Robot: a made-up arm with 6 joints.
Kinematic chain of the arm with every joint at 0, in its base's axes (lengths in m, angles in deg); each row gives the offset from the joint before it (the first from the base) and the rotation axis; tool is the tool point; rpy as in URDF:
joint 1: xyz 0.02 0 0.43 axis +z
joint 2: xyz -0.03 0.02 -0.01 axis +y
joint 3: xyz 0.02 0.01 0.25 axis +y
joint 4: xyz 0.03 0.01 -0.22 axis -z
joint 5: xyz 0.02 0.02 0 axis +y
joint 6: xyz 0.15 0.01 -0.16 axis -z
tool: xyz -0.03 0.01 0 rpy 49.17 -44.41 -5.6
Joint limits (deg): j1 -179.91..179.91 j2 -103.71..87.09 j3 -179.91..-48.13 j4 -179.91..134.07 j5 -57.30..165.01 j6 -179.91..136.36
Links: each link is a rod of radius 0.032 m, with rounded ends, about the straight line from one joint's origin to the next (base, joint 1, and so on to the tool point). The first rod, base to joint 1, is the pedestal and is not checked.
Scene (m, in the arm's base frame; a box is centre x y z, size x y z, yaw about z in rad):
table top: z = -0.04
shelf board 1: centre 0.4 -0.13 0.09 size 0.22 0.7 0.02 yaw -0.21
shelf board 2: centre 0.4 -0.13 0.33 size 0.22 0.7 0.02 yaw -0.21
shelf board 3: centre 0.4 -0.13 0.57 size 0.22 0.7 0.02 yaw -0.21
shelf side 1: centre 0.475 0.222 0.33 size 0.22 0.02 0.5 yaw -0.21
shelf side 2: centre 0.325 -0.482 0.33 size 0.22 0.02 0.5 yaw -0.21
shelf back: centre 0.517 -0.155 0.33 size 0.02 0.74 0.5 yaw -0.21
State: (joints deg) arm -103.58 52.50 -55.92 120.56 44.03 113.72
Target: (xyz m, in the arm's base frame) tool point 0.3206 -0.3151 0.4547
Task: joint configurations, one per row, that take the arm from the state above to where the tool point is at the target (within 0.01 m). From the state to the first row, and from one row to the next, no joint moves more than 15 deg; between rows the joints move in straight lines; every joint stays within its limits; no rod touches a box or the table.
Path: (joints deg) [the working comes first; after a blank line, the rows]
Joints at the target: -58.45 9.71 -57.49 112.61 71.63 110.74
Straight joint move there: touches shelf board 2.

1: -92.28 38.64 -54.36 123.26 37.57 113.87
2: -80.97 24.77 -52.80 125.96 31.11 114.02
3: -69.67 10.91 -51.25 128.67 24.65 114.17
4: -58.37 -2.96 -49.69 131.37 18.20 114.32
5: -47.06 -16.82 -48.13 134.07 11.74 114.47
6: -49.34 -11.51 -50.00 129.78 23.72 113.73
7: -51.62 -6.21 -51.87 125.49 35.70 112.98
8: -53.90 -0.90 -53.74 121.20 47.68 112.23
9: -56.18 4.40 -55.62 116.90 59.66 111.49
10: -58.45 9.71 -57.49 112.61 71.63 110.74

